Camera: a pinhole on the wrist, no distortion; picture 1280 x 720 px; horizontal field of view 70.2 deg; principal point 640.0 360.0 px. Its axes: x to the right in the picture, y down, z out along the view. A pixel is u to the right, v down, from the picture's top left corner.
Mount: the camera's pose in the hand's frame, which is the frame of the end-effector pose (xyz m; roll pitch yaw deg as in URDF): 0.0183 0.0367 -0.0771 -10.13 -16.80 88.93
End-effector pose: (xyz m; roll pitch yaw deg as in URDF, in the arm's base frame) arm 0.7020 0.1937 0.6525 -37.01 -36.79 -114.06
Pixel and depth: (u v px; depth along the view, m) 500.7 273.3 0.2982
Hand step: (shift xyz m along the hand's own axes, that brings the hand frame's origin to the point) -0.0086 -0.0928 0.1955
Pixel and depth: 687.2 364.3 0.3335
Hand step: -0.0434 -0.0404 0.2419
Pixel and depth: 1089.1 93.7 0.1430
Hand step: 0.0348 0.0611 0.0851
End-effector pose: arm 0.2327 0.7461 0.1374 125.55 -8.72 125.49
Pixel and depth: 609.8 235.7 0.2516
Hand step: 0.0063 -0.0444 0.1634
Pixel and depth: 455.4 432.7 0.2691
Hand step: -0.0526 -0.0897 0.1571
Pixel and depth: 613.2 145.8 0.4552
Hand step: 0.0409 -0.1115 0.3660
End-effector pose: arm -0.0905 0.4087 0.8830 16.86 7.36 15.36
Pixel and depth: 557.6 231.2 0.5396
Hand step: -0.0053 -0.1670 0.4302
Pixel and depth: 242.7 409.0 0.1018
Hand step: -0.0063 -0.0341 0.0051
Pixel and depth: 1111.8 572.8 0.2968
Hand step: -0.1009 0.1052 0.2354
